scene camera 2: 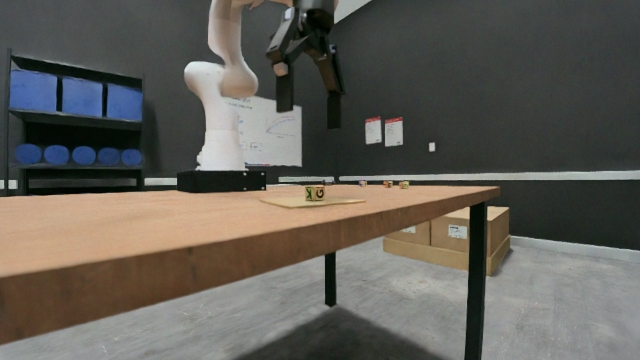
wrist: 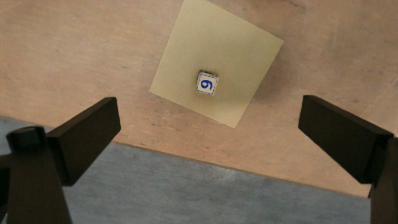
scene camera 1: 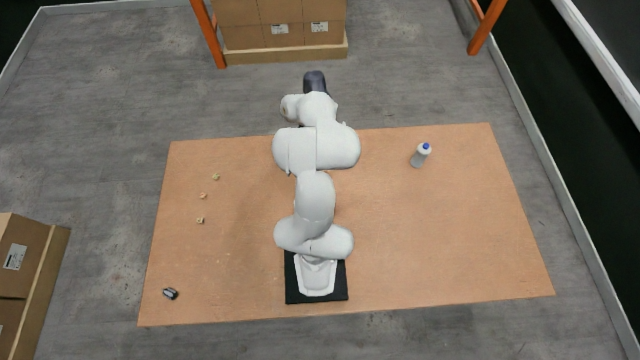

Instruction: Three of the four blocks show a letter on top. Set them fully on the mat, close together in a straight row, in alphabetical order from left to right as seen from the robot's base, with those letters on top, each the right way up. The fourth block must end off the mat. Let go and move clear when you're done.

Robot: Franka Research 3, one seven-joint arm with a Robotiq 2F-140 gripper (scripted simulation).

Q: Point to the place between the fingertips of my gripper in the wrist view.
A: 209, 112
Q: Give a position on a pale yellow mat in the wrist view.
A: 240, 53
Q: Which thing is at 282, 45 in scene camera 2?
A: My gripper.
